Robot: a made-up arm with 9 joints. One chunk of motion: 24 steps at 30 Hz.
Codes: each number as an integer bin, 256 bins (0 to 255) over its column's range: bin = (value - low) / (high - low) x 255, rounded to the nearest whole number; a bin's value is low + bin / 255 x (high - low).
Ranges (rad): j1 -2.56..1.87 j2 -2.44..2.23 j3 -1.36..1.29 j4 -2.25..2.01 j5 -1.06..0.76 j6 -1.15..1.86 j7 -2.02..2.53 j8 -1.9..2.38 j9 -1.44..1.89
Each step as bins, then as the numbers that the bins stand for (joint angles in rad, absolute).
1 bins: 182 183 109 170 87 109 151 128 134
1 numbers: 0.6018 0.9114 -0.2273 0.5900 -0.4391 0.1366 0.6743 0.2484 0.3099
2 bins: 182 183 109 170 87 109 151 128 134
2 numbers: 0.6018 0.9114 -0.2273 0.5900 -0.4391 0.1366 0.6743 0.2484 0.3099
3 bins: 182 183 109 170 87 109 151 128 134
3 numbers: 0.6018 0.9114 -0.2273 0.5900 -0.4391 0.1366 0.6743 0.2484 0.3099
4 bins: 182 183 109 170 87 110 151 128 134
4 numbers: 0.6018 0.9114 -0.2273 0.5900 -0.4391 0.1484 0.6743 0.2484 0.3099
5 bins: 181 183 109 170 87 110 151 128 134
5 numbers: 0.5844 0.9114 -0.2273 0.5900 -0.4391 0.1484 0.6743 0.2484 0.3099
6 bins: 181 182 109 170 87 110 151 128 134
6 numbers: 0.5844 0.8931 -0.2273 0.5900 -0.4391 0.1484 0.6743 0.2484 0.3099
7 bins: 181 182 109 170 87 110 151 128 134
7 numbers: 0.5844 0.8931 -0.2273 0.5900 -0.4391 0.1484 0.6743 0.2484 0.3099
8 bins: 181 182 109 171 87 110 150 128 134
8 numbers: 0.5844 0.8931 -0.2273 0.6067 -0.4391 0.1484 0.6565 0.2484 0.3099
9 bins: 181 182 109 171 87 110 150 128 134
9 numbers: 0.5844 0.8931 -0.2273 0.6067 -0.4391 0.1484 0.6565 0.2484 0.3099
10 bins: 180 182 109 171 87 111 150 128 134
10 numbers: 0.5671 0.8931 -0.2273 0.6067 -0.4391 0.1602 0.6565 0.2484 0.3099
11 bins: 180 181 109 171 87 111 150 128 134
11 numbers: 0.5671 0.8748 -0.2273 0.6067 -0.4391 0.1602 0.6565 0.2484 0.3099
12 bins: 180 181 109 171 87 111 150 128 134
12 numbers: 0.5671 0.8748 -0.2273 0.6067 -0.4391 0.1602 0.6565 0.2484 0.3099
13 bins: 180 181 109 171 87 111 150 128 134
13 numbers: 0.5671 0.8748 -0.2273 0.6067 -0.4391 0.1602 0.6565 0.2484 0.3099
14 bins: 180 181 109 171 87 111 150 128 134
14 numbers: 0.5671 0.8748 -0.2273 0.6067 -0.4391 0.1602 0.6565 0.2484 0.3099
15 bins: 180 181 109 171 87 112 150 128 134
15 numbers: 0.5671 0.8748 -0.2273 0.6067 -0.4391 0.1720 0.6565 0.2484 0.3099
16 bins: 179 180 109 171 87 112 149 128 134
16 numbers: 0.5497 0.8565 -0.2273 0.6067 -0.4391 0.1720 0.6386 0.2484 0.3099
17 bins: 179 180 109 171 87 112 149 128 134
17 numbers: 0.5497 0.8565 -0.2273 0.6067 -0.4391 0.1720 0.6386 0.2484 0.3099
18 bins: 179 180 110 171 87 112 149 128 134
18 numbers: 0.5497 0.8565 -0.2169 0.6067 -0.4391 0.1720 0.6386 0.2484 0.3099
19 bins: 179 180 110 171 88 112 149 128 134
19 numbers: 0.5497 0.8565 -0.2169 0.6067 -0.4319 0.1720 0.6386 0.2484 0.3099
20 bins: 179 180 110 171 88 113 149 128 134
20 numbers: 0.5497 0.8565 -0.2169 0.6067 -0.4319 0.1838 0.6386 0.2484 0.3099
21 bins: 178 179 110 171 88 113 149 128 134
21 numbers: 0.5323 0.8382 -0.2169 0.6067 -0.4319 0.1838 0.6386 0.2484 0.3099
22 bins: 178 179 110 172 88 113 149 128 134
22 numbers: 0.5323 0.8382 -0.2169 0.6234 -0.4319 0.1838 0.6386 0.2484 0.3099
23 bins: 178 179 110 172 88 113 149 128 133
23 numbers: 0.5323 0.8382 -0.2169 0.6234 -0.4319 0.1838 0.6386 0.2484 0.2968
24 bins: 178 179 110 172 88 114 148 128 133
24 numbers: 0.5323 0.8382 -0.2169 0.6234 -0.4319 0.1956 0.6208 0.2484 0.2968
